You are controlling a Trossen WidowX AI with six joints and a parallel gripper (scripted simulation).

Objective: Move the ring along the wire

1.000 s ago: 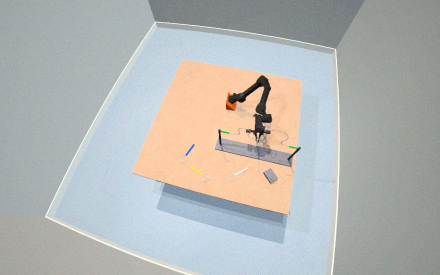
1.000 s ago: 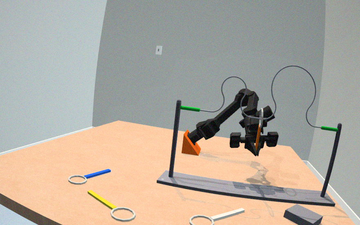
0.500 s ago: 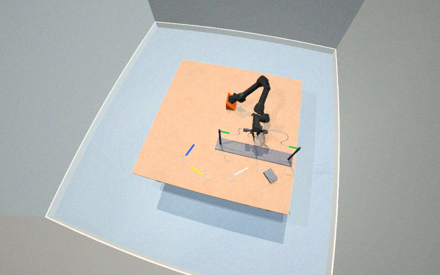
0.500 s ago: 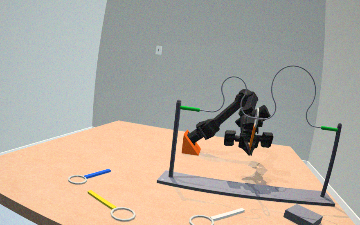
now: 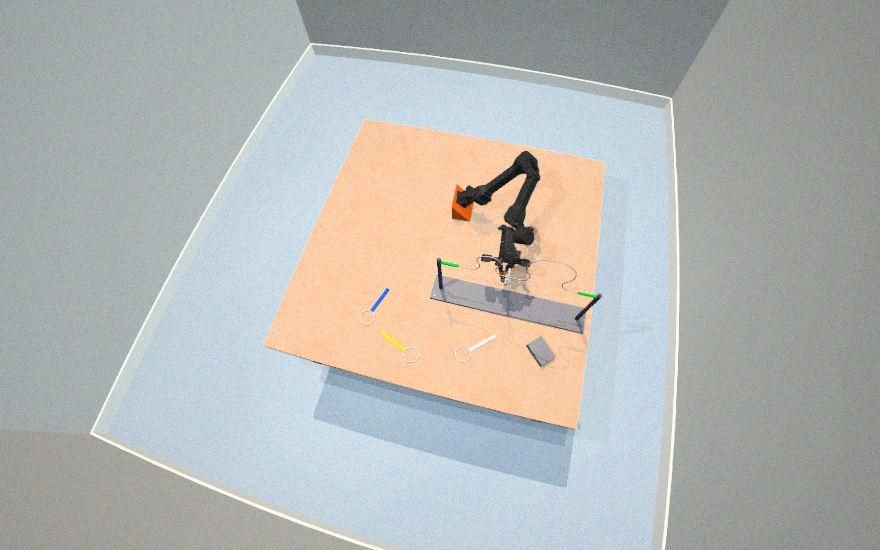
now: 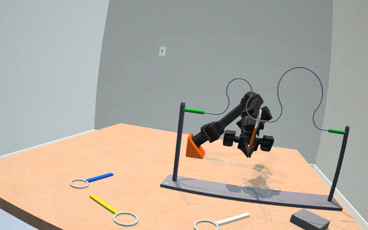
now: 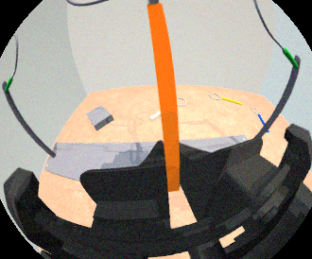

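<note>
My gripper tip is now 10 cm below the orange-handled ring and 1 cm short of it. From my gripper tip the other things lie so: yellow-handled ring 37 cm to the right, 27 cm ahead, 13 cm below; grey block 23 cm ahead, 18 cm to the left, 12 cm below; white-handled ring 24 cm ahead, 13 cm below, 9 cm to the right.
</note>
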